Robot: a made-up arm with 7 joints.
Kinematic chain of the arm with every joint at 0, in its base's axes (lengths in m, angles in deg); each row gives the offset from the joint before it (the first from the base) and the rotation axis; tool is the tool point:
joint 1: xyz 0 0.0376 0 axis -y
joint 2: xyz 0 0.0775 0 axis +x
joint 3: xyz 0 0 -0.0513 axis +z
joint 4: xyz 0 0 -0.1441 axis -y
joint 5: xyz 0 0 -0.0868 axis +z
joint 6: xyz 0 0 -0.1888 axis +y
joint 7: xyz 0 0 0 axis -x
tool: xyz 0 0 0
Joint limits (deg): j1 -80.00..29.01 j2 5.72..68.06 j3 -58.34..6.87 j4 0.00..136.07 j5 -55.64..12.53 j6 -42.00..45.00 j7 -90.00..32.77
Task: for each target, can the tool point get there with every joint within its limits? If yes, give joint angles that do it. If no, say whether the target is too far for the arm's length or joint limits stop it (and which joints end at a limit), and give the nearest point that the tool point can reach.
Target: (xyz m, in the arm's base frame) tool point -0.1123 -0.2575 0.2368
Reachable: no: joint limits stop it (at a limit: joint 1, joint 2, joint 3, joint 4) | nearest point 0.0941 -0.0471 0.0372 | short by 0.356 m
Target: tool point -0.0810 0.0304 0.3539
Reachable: no: joint limits stop it (at a limit: joint 1, joint 2, joint 3, joint 4) | nearest point 0.1552 0.1208 0.1116 | short by 0.350 m
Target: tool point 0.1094 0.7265 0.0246
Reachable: no: too far | nearest point 0.1551 0.5423 -0.0977 | short by 0.226 m
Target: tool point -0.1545 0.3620 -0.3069
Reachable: yes | joints -64.27 52.72 -17.79 52.94 -40.48 12.90 -40.71
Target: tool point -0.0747 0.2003 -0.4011
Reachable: yes | joints -43.09 24.94 -17.16 56.43 -50.02 33.12 -53.70
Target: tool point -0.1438 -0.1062 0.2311
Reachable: no: joint limits stop it (at a limit: joint 1, joint 2, joint 3, joint 4) | nearest point 0.0941 -0.0471 0.0372 | short by 0.313 m
